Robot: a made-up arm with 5 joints. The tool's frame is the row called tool. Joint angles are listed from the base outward. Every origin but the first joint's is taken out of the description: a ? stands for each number. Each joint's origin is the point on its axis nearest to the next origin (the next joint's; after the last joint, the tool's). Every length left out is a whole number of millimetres.
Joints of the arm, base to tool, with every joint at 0 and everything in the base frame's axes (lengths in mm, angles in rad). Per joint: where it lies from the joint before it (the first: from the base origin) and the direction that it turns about. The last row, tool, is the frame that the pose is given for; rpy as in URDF.
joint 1: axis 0 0 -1 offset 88 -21 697
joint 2: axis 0 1 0 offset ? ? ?
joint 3: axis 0 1 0 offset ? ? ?
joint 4: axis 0 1 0 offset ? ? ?
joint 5: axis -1 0 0 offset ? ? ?
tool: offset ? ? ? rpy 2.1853 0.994 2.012
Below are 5 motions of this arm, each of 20 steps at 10 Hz.
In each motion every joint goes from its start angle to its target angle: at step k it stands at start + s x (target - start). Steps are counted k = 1, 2, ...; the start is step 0. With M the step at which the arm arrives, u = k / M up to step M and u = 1 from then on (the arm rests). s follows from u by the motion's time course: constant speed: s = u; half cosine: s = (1 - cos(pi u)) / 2; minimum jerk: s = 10 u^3 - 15 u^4 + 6 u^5.
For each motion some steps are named. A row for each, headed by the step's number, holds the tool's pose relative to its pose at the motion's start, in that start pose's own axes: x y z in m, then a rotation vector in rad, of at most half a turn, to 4 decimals.
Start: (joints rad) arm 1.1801 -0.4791 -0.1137 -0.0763 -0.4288
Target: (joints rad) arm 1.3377 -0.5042 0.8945 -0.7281 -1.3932
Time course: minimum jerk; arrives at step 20
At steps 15, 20:
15: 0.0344 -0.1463 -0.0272 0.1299 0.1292 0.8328
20: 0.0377 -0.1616 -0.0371 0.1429 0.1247 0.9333

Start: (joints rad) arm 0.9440 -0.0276 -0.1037 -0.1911 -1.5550
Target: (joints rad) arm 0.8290 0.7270 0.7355 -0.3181 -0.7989
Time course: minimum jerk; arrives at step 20
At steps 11, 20:
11: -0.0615 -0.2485 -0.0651 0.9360 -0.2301 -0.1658
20: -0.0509 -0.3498 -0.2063 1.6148 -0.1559 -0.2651

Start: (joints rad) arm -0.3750 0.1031 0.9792 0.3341 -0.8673
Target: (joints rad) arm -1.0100 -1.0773 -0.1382 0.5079 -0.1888
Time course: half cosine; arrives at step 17
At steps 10, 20:
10: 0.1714 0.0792 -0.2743 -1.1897 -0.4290 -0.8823
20: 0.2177 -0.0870 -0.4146 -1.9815 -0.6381 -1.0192

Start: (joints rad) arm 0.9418 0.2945 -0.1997 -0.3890 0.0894
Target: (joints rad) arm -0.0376 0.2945 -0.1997 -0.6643 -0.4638
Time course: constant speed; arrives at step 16
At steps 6, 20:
6: 0.0434 0.1376 -0.0606 -0.4170 0.1464 0.2107
20: 0.0841 0.2886 -0.2575 -1.0558 0.5622 0.5799

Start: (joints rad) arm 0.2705 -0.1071 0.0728 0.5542 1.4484
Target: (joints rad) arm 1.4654 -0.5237 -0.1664 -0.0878 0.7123
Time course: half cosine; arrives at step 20
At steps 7, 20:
7: 0.0579 -0.1209 0.0107 0.3845 0.0809 0.4004
20: 0.2177 -0.3343 -0.2040 1.5434 -0.1196 0.8181

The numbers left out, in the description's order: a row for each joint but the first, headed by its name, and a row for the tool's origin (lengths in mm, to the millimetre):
joint 2: 79 8 0
joint 3: 49 0 97
joint 4: 128 0 -4
joint 5: 145 0 -24
tool: 0 22 2

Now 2 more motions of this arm.
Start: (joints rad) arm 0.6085 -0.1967 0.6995 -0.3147 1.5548
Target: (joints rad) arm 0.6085 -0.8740 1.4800 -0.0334 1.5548
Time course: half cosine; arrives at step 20
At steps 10, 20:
10: 0.0300 0.0195 -0.0506 -0.1596 0.0883 -0.0607
20: 0.0652 0.0464 -0.1039 -0.3192 0.1766 -0.1214

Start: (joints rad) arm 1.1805 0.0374 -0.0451 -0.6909 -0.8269
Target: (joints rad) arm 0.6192 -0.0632 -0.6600 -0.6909 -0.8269
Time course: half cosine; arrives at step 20
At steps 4, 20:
4: 0.0139 0.0236 0.0020 -0.0815 0.0280 0.0111
20: 0.0873 0.2326 -0.0791 -0.8359 0.1991 0.2738

